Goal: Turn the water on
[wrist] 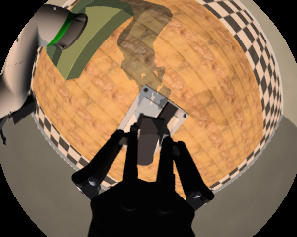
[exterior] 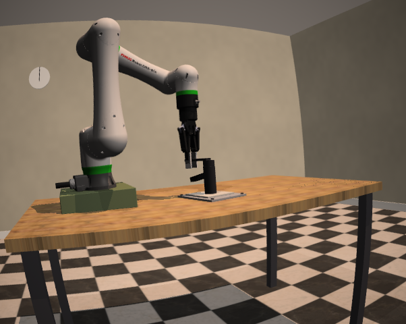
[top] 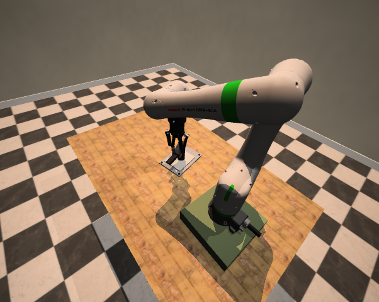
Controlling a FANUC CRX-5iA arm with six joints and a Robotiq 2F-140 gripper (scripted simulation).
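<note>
The lever is 20 mm ahead of my hand and 30 mm to the right of it.
</note>
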